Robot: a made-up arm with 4 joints. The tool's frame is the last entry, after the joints.
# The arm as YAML. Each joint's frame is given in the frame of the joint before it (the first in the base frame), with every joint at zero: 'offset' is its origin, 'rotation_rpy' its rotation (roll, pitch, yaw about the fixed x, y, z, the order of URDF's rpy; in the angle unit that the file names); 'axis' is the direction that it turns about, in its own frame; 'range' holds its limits. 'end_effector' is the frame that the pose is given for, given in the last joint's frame.
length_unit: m
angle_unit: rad
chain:
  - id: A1
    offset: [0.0, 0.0, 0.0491]
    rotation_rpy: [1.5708, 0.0, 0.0]
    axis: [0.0, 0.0, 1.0]
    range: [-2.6, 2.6]
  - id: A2
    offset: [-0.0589, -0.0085, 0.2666]
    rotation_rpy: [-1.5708, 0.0, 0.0]
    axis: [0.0, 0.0, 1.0]
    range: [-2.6, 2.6]
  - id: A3
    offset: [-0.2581, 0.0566, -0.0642]
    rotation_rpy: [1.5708, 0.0, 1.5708]
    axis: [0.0, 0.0, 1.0]
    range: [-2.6, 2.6]
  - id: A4
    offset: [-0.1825, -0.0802, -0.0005]
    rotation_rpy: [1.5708, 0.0, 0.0]
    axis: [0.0, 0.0, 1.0]
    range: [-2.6, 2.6]
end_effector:
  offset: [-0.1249, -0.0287, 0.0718]
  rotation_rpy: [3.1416, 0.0, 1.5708]
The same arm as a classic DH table. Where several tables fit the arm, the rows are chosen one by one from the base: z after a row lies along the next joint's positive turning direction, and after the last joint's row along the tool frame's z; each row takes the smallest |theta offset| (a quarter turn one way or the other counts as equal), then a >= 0, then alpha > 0; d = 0 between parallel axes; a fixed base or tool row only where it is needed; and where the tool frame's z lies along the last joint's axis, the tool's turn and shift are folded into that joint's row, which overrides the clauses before.
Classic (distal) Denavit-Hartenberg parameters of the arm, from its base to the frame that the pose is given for. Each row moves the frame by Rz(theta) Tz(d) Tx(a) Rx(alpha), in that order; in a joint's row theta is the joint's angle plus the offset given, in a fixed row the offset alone. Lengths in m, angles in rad.
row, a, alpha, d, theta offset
base (fixed), 0, 1.5708, 0.0491, 0
A1, -0.0589, -1.5708, 0.2666, 0
A2, 0.0566, 1.5708, -0.0727, 1.5708
A3, -0.1825, 1.5708, -0.2586, 0
A4, -0.1282, 3.1416, 0, 0.2259
tool (fixed), 0, 0, -0.152, -1.3449
Joint limits (rad, base to tool): -2.6..2.6 -2.6..2.6 -2.6..2.6 -2.6..2.6

